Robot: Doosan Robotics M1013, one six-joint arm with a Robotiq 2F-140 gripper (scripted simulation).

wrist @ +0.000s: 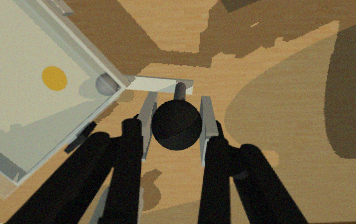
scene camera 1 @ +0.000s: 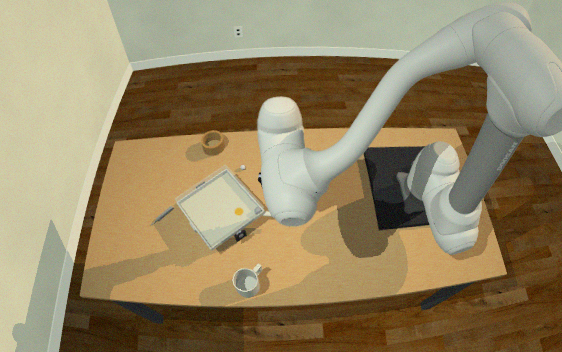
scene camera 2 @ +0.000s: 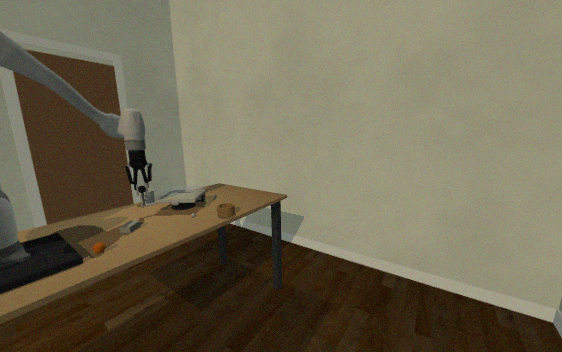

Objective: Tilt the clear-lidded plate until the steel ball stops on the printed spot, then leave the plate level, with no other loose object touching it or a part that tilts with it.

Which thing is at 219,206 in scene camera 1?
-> A clear-lidded plate.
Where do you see a clear-lidded plate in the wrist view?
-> At 63,82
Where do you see a clear-lidded plate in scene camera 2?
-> At 175,194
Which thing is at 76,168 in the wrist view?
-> My gripper.
